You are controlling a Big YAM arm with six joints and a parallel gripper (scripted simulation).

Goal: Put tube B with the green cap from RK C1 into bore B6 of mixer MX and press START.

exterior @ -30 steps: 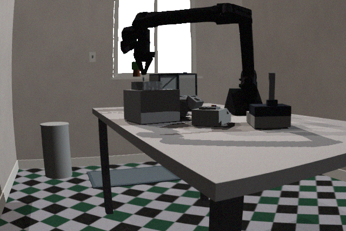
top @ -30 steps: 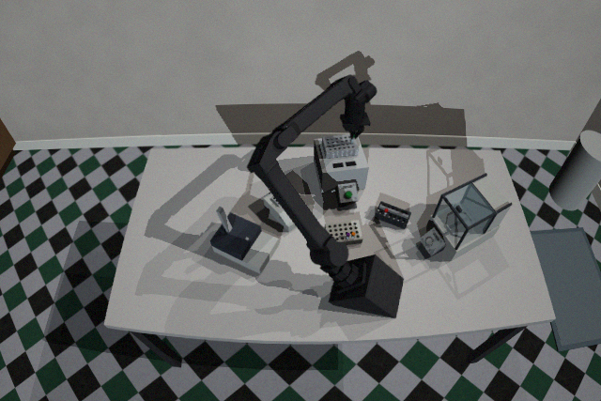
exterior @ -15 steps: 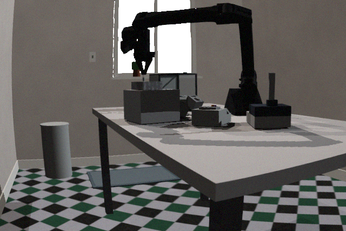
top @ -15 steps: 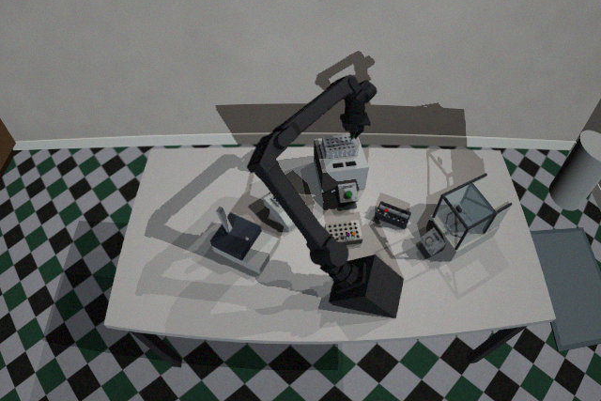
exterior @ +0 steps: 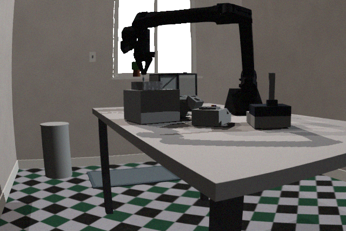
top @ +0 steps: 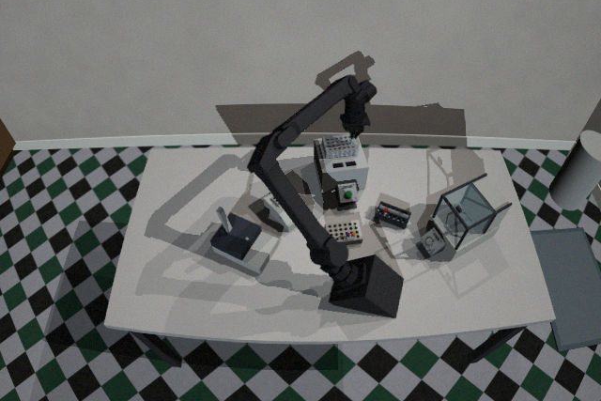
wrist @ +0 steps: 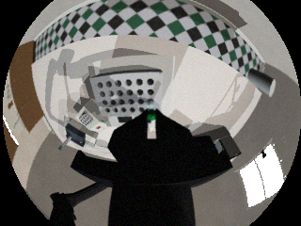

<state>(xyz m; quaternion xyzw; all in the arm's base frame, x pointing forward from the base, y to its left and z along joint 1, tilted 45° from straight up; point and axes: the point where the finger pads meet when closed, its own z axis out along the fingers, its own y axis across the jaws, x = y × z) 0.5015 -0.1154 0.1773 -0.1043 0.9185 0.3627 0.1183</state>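
The tube B lies 2 cm below my hand. From my hand the other things lie so: bore block (6 cm below, 5 cm to the left); green start key (17 cm behind, 14 cm below); magnet block MG (21 cm behind, 19 cm below, 18 cm to the right).
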